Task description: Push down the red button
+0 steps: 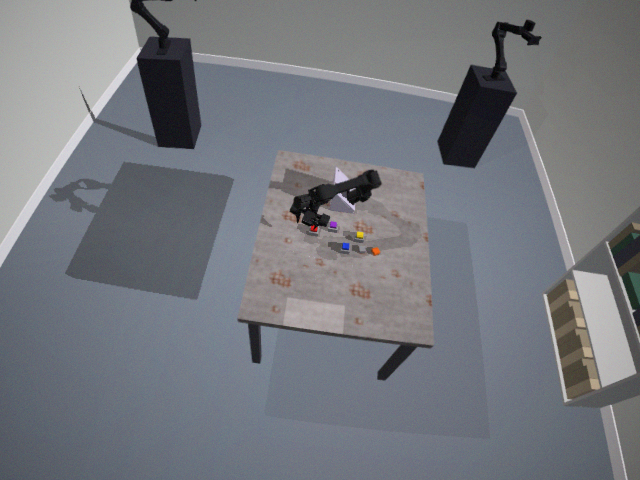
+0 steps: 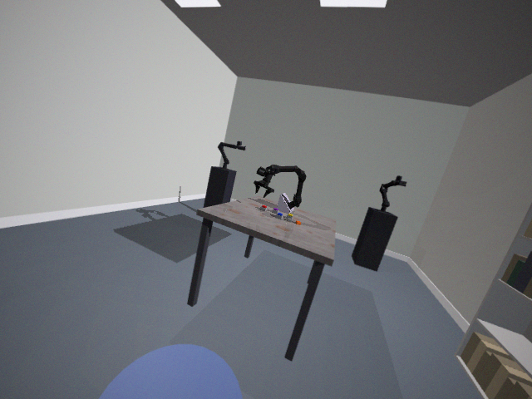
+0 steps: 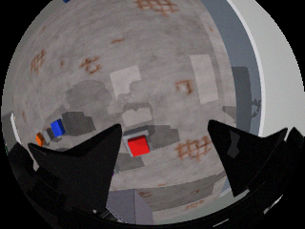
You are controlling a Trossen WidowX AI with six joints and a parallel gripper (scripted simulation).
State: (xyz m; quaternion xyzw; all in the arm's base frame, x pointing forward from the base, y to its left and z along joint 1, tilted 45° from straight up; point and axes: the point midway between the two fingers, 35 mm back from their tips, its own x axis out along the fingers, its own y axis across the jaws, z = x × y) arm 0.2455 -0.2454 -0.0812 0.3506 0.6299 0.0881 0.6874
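My gripper tip is 6 cm past the red button, 5 cm to the right of it and 9 cm above it. Also, from my gripper tip: purple button (9 cm behind, 15 cm to the left, 9 cm below); blue button (4 cm ahead, 21 cm to the left, 9 cm below); yellow button (4 cm behind, 29 cm to the left, 9 cm below).
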